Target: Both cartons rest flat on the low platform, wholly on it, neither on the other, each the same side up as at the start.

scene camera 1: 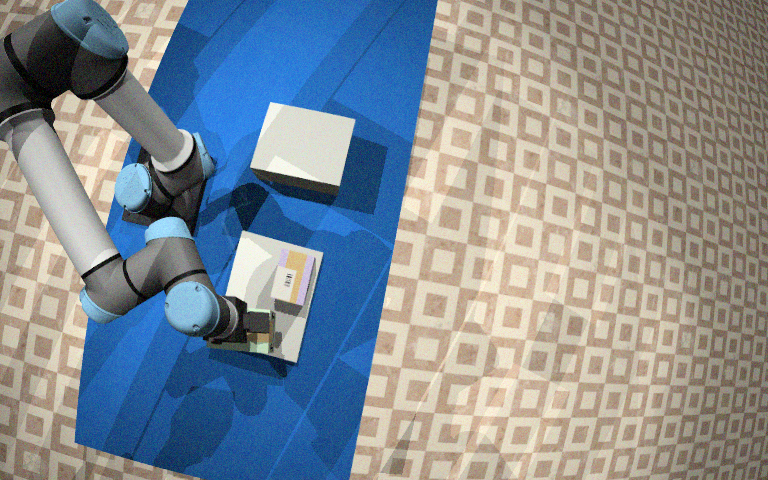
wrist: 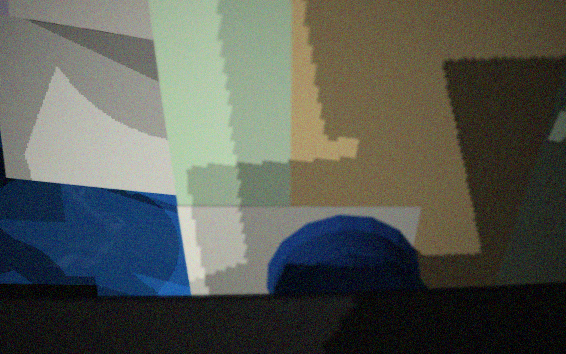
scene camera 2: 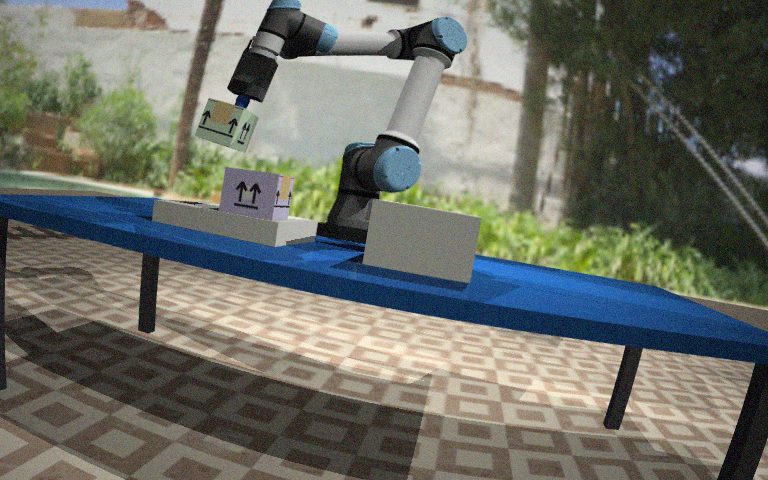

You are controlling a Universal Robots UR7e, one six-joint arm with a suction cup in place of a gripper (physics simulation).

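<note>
The green carton hangs in the air, slightly tilted, its arrows pointing up. My suction gripper has its blue cup on the carton's top and holds it; the arm covers the cup in scene camera 1. The lilac carton rests flat on the low platform, arrows up, near one edge. In scene camera 2 the green carton is clearly above the platform and higher than the lilac carton, apart from both.
A taller pale grey block stands on the blue table, separated from the platform by a gap. The robot's base stands on the table beside the block and platform.
</note>
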